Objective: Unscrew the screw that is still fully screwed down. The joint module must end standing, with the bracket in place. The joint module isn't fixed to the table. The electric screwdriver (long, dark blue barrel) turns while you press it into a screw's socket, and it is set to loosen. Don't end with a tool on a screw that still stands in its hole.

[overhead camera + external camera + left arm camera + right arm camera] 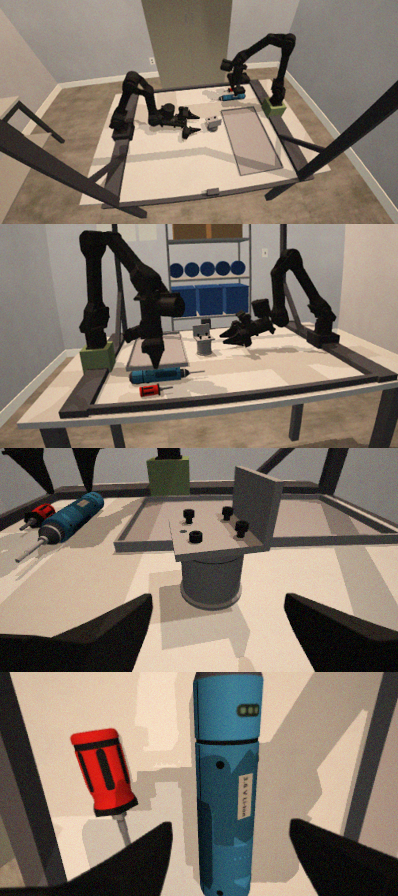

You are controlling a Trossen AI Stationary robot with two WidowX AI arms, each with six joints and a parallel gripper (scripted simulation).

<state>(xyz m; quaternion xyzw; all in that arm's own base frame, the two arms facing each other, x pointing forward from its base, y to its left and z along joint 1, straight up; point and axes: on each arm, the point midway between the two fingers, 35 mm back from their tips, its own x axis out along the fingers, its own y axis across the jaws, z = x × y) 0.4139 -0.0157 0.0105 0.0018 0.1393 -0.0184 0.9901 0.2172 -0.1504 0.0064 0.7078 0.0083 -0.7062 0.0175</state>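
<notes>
Now: the joint module 10 cm to the right of my left hand, 3 cm below it and 1 cm behind it. The rest, counted from my left hand: red-handled hand screwdriver 30 cm to the right, 29 cm ahead, 5 cm below; then shallow grey tray 29 cm to the right, 11 cm behind, 6 cm below; then grey L-shaped bracket 10 cm to the right, 1 cm behind, 1 cm above.
</notes>
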